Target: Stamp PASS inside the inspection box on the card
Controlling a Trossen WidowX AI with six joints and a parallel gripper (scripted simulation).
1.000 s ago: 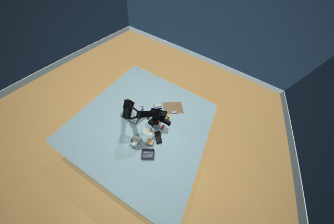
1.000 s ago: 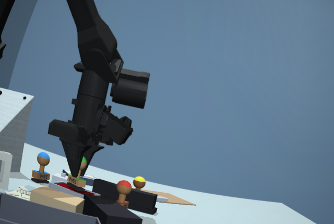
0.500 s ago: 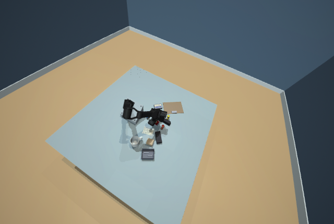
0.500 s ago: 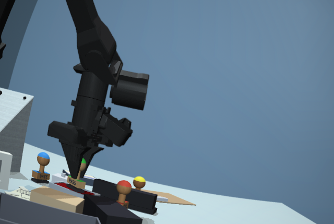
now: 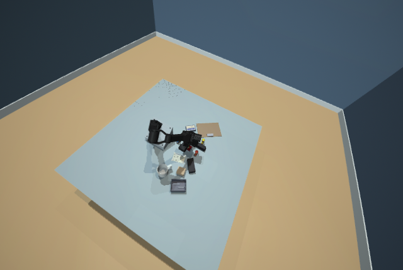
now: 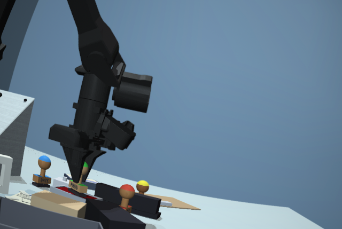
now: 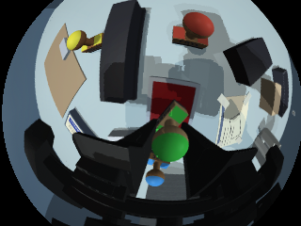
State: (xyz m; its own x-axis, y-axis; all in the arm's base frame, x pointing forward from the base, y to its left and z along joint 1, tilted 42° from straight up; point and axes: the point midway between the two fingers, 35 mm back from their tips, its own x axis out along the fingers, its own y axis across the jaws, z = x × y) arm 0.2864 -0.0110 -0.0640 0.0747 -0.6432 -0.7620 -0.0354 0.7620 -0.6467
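My gripper tip is now right at the green-topped pass stamp. Also, from my gripper tip: red ink pad 30 mm below; blue date stamp 90 mm behind, 20 mm below; red-knobbed stamp 100 mm ahead, 20 mm below, 10 mm to the right.
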